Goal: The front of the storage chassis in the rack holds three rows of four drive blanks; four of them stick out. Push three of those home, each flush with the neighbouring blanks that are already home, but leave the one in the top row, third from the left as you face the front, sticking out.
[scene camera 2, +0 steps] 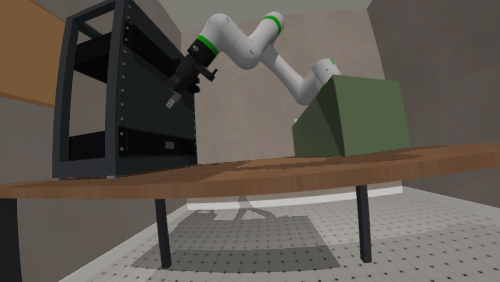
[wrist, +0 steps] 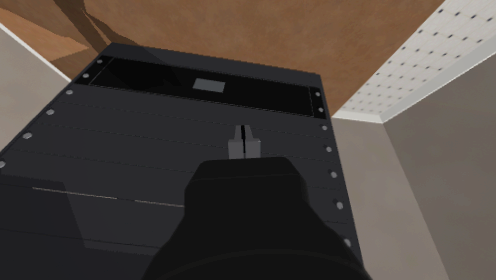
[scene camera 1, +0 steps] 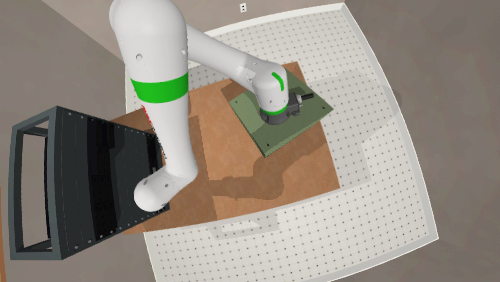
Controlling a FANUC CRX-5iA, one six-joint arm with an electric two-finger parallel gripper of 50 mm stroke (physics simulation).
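Where they show: gripper, fingertip midpoint: point(scene camera 2: 168, 107) point(wrist: 242, 133); arm's base at its link origin: point(scene camera 1: 275, 111).
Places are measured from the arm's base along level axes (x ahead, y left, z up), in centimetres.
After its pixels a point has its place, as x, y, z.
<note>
The dark rack point(scene camera 1: 55, 185) {76.9, 16.3, 36.9} point(scene camera 2: 112, 100) {78.5, 39.1, -1.7} point(wrist: 125, 130) {76.6, 3.5, -1.2} stands at the left in both scene views. The storage chassis point(scene camera 1: 102, 195) {75.3, 22.0, 22.4} point(scene camera 2: 145, 47) {75.5, 30.1, 21.1} is the black unit high in the rack. Its individual drive blanks are too dark and small to tell apart, so which ones stick out cannot be read. It does not show in the wrist view. My gripper point(scene camera 2: 170, 104) {71.1, 22.0, -0.1} point(wrist: 242, 133) {71.1, 22.0, -0.1} is shut and empty, tilted downward in front of the plain rack panels, below the chassis and above the lower black unit. The arm hides the gripper in scene camera 1.
A lower black unit point(scene camera 2: 150, 143) {76.8, 25.3, -13.7} point(wrist: 150, 80) {76.5, 2.5, -12.7} with a grey label sits near the rack's bottom. The rack stands on the wooden table point(scene camera 1: 310, 165) {-16.6, 30.4, -24.2} point(scene camera 2: 250, 187) {38.3, 50.8, -25.5} point(wrist: 250, 30) {70.6, 20.8, -24.2}. The arm's base is on a green pedestal point(scene camera 1: 280, 135) {1.3, 12.3, 3.9} point(scene camera 2: 375, 115) {-7.1, 13.4, -10.1}. Screw heads line the rack's front edges.
</note>
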